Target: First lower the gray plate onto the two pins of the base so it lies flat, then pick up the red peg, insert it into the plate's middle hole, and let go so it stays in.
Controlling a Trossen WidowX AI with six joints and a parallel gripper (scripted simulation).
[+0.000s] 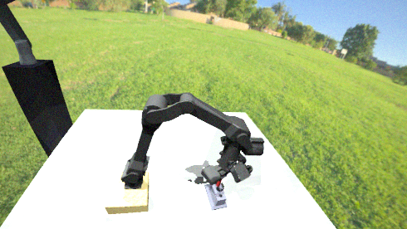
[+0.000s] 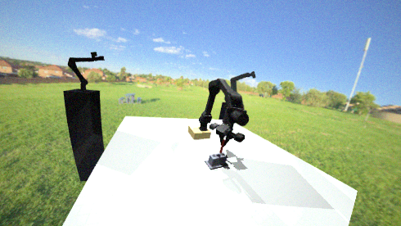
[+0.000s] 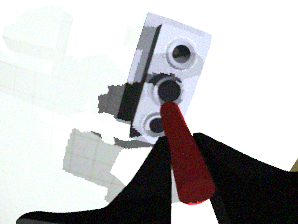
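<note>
Now: the gray plate 1 cm to the right of my gripper tip and 7 cm below it. Also, from my gripper tip: red peg: right at my gripper tip; then gray base: 1 cm to the right, 11 cm below.
</note>
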